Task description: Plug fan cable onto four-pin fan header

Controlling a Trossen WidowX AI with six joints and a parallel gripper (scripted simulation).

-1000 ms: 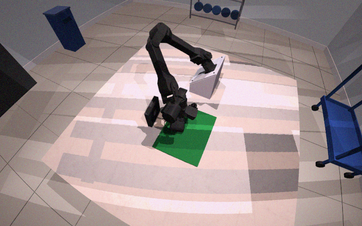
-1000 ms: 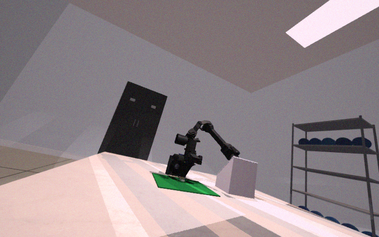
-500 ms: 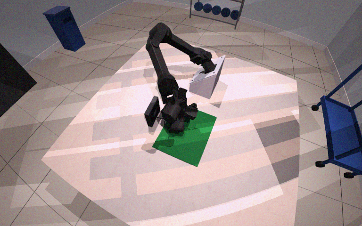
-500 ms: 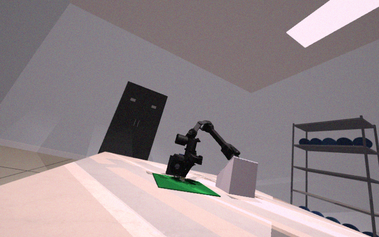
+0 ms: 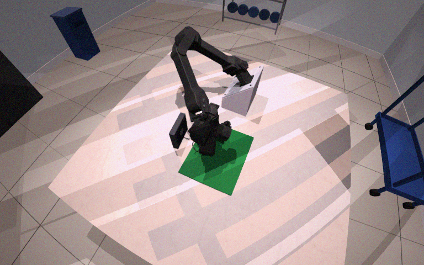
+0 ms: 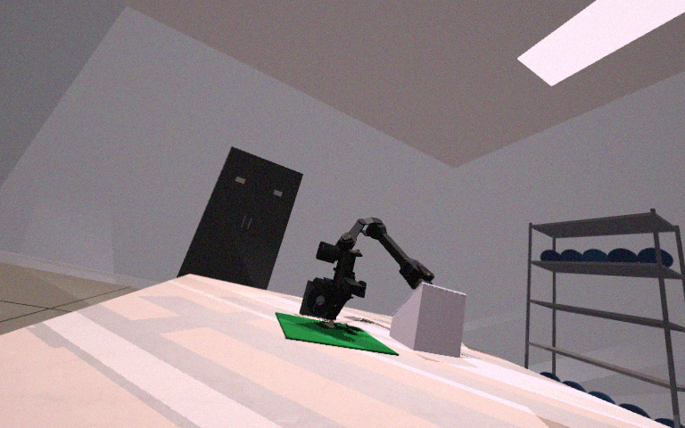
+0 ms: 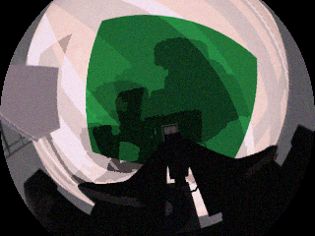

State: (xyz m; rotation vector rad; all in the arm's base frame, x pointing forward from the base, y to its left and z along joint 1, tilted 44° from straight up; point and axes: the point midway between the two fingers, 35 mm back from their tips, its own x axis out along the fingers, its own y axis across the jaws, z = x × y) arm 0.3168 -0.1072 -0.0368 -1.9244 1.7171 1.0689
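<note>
Now: gripper tip 10 mm to the left of the black plug and 10 mm below it. The rest, counted from my gripper tip: green board 20 mm ahead, 50 mm to the left, 50 mm below; black fan 10 mm ahead, 130 mm to the right, 20 mm above; four-pin fan header 10 mm to the right, 40 mm below.
</note>
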